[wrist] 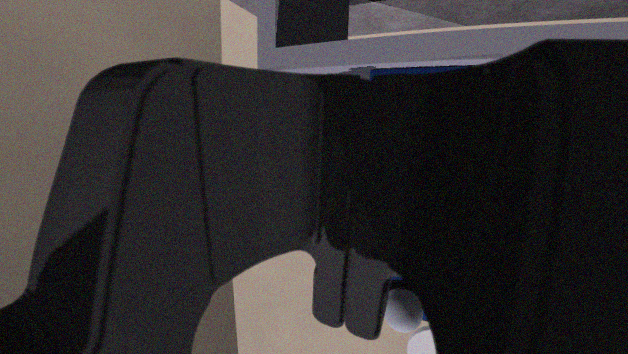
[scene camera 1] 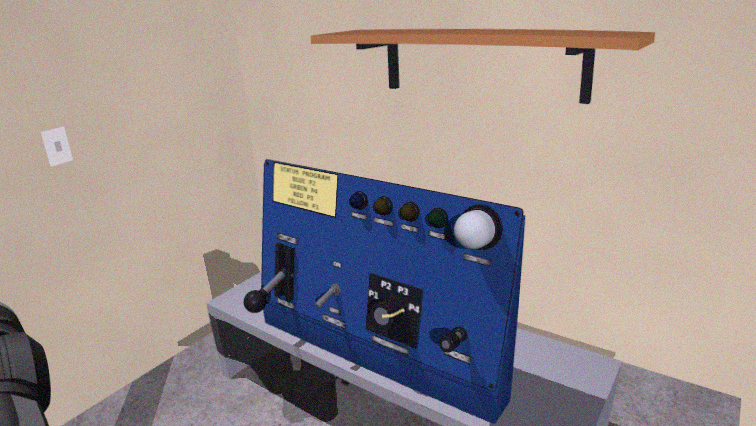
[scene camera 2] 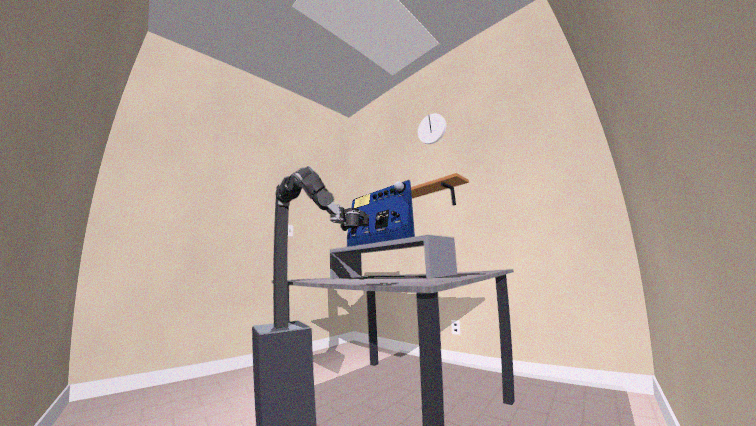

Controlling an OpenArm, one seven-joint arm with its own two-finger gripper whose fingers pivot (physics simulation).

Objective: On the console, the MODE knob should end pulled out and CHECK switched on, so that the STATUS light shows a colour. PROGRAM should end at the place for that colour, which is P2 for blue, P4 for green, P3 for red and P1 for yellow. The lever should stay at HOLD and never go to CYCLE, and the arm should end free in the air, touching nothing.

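The blue console (scene camera 1: 338, 240) (scene camera 2: 405, 203) (wrist: 420, 72) is mostly hidden in the wrist view. In scene camera 1, the lever's black ball (scene camera 1: 256, 300) hangs low, towards HOLD. The CHECK toggle (scene camera 1: 327, 295) points down to OFF. The PROGRAM knob (scene camera 1: 380, 315) has its yellow pointer towards P4. The MODE knob (scene camera 1: 452, 339) stands out from the panel; I cannot tell if it is pulled out. The STATUS dome (scene camera 1: 474, 229) (scene camera 2: 398, 186) (wrist: 404, 311) is white, with no colour. My gripper (scene camera 2: 366, 218) (wrist: 366, 205) is shut and empty, its fingers together, in front of the console's left part.
The console stands on a grey riser (scene camera 1: 568, 357) (scene camera 2: 440, 256) on the table (scene camera 2: 391, 285). Four small dark lamps and a yellow colour card (scene camera 1: 305, 189) are on its upper part. A wooden shelf (scene camera 1: 481, 38) (scene camera 2: 441, 185) is on the wall above. Part of my arm (scene camera 1: 21, 365) shows at the left edge.
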